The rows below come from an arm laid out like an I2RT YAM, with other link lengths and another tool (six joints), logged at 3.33 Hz.
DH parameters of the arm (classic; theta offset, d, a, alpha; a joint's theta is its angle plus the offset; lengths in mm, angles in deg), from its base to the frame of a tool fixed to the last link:
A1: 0 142.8 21.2 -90
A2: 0 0 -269.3 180
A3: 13.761 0 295.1 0
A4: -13.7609 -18.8 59.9 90
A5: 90 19.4 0 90
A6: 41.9 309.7 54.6 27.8
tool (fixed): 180 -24.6 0 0
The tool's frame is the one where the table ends.
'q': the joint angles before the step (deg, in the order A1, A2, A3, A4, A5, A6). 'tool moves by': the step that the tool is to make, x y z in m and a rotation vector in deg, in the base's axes. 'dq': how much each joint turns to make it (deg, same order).
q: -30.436, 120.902, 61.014, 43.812, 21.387, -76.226
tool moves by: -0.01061, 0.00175, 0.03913, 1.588, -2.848, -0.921
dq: -0.327, -7.432, -1.267, -5.640, -0.196, 3.082
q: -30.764, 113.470, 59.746, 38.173, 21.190, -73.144
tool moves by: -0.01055, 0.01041, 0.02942, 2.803, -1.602, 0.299
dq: -0.109, -7.804, -1.269, -7.715, -1.289, 3.190
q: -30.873, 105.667, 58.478, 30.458, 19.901, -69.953
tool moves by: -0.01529, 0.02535, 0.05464, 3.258, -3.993, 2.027
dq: 0.000, -12.807, -2.032, -10.360, -3.323, 4.283
